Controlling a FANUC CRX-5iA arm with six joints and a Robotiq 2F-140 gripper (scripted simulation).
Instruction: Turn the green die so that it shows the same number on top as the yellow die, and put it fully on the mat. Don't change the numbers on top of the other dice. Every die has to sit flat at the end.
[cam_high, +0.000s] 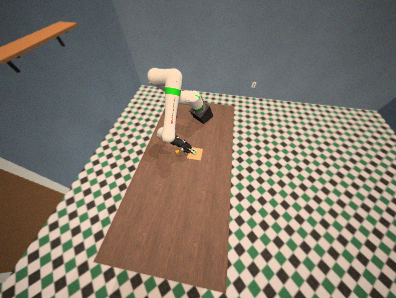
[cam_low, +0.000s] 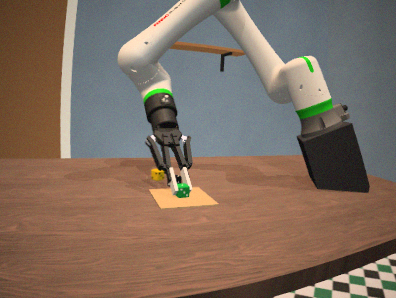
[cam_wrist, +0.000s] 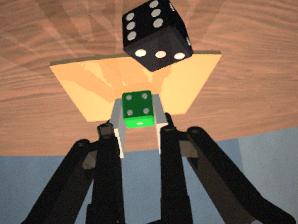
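Now: hand 2 cm to the right of the green die and 2 cm above it. From my hand the other things lie so: yellow die (16 cm to the right, 2 cm below); black die (8 cm to the right, 2 cm below, 2 cm behind); mat (4 cm below, 2 cm to the left).
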